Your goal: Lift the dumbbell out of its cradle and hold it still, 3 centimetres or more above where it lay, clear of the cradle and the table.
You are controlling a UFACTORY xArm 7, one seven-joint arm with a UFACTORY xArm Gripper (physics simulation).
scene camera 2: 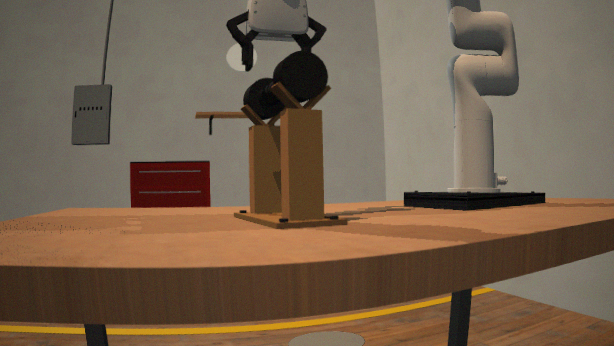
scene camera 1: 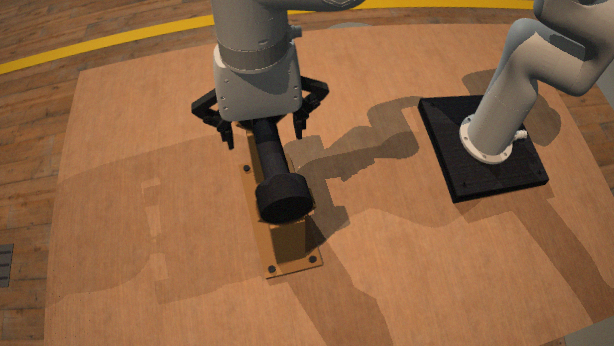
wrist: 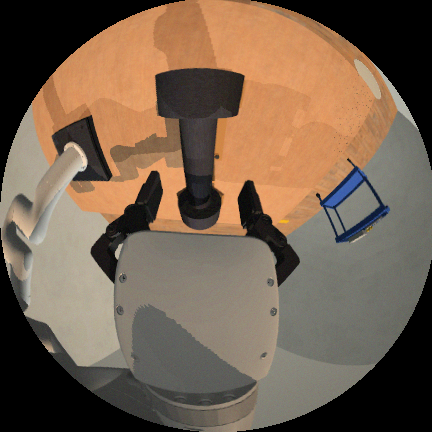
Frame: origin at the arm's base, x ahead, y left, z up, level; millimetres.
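Where they show: gripper, between the fingertips: (scene camera 1: 264,136) (wrist: 201,183); arm's base, origin of its link: (scene camera 2: 473,192) (scene camera 1: 485,139) (wrist: 75,155).
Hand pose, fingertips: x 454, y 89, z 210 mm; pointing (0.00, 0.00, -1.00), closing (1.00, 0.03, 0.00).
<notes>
Things, the pixels of their top centre, and the offset from my fingertips. Level surfaces: height alone.
- black dumbbell, centre of its top: (wrist: 195,185) (scene camera 1: 268,133) (scene camera 2: 280,68) dx -6, dy +0, dz +4 mm
- wooden cradle, centre of its top: (wrist: 198,159) (scene camera 1: 270,153) (scene camera 2: 280,96) dx -6, dy +0, dz -44 mm
- wooden table, height of its surface: dz -238 mm
The black dumbbell (scene camera 1: 272,155) (scene camera 2: 301,76) (wrist: 199,145) lies in the V-shaped rests of the wooden cradle (scene camera 1: 290,242) (scene camera 2: 302,165) (wrist: 220,140). In scene camera 1 the near head shows and the gripper body hides the far head. My gripper (scene camera 1: 265,141) (scene camera 2: 277,60) (wrist: 201,183) is open and empty, over the far part of the dumbbell. In the wrist view one finger appears on each side, near the small-looking far head, with a gap on both sides. In scene camera 2 the near head hides the right fingertip.
The cradle's two posts stand on a bolted base plate on the wooden table (scene camera 1: 150,225) (scene camera 2: 225,250). The arm's black mounting plate (scene camera 1: 450,165) (scene camera 2: 435,201) (wrist: 97,155) is to the right in both scene views. A red drawer cabinet (scene camera 2: 170,182) stands behind the table.
</notes>
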